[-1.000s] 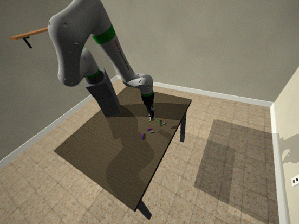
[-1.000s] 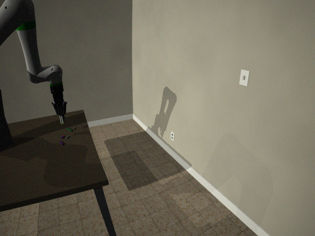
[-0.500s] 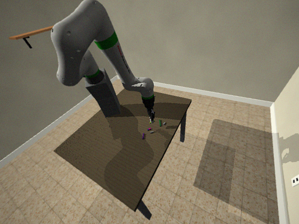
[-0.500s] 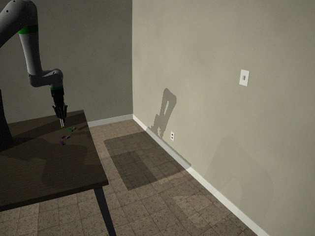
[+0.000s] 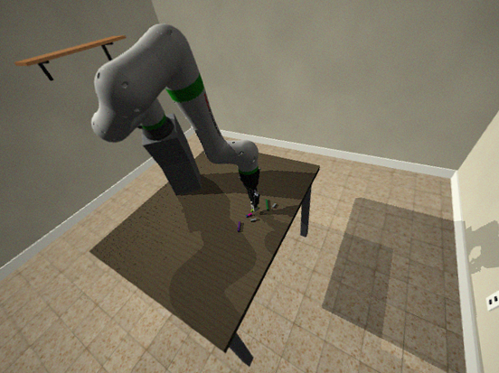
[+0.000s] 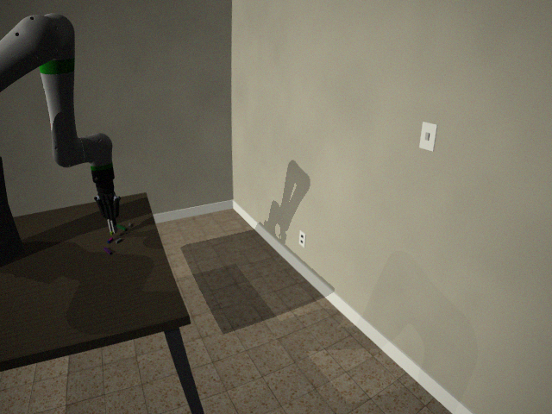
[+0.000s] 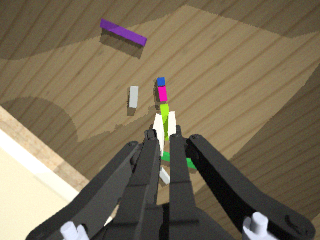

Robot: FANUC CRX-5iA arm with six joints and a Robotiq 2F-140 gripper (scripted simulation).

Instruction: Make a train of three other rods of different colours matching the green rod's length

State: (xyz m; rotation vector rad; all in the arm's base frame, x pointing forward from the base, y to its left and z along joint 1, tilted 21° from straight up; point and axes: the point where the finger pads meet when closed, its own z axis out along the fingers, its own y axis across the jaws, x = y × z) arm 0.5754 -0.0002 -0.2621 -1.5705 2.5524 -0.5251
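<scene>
My hand is 20 mm past the magenta rod, 30 mm to the left of it and 50 mm above it. Also, from my hand: blue rod 30 mm behind, 50 mm to the right, 50 mm below; then lime rod 30 mm below; then green rod 30 mm ahead, 70 mm to the left, 50 mm below.
</scene>
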